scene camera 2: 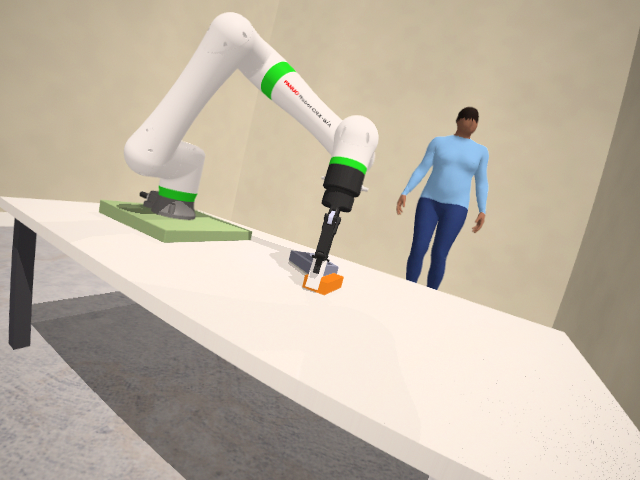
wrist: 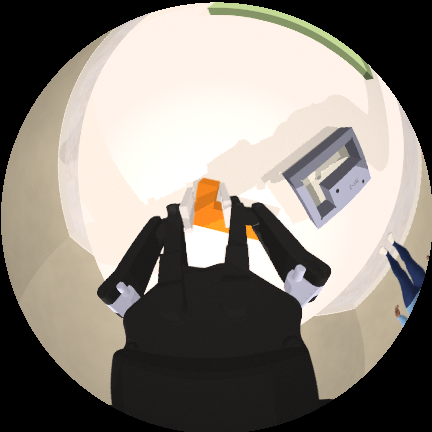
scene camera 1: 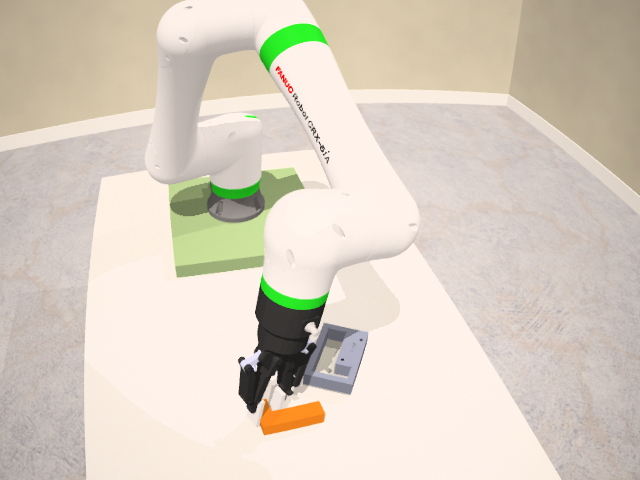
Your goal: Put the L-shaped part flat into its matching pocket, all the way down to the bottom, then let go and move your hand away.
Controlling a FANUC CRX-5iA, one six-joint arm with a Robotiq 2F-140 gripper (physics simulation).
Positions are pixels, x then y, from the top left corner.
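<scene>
The gripper appears in scene camera 1, in scene camera 2 and in the wrist view [206, 194]. For the gripper, [scene camera 1: 253, 381] and [scene camera 2: 332, 232] are the same spot.
</scene>
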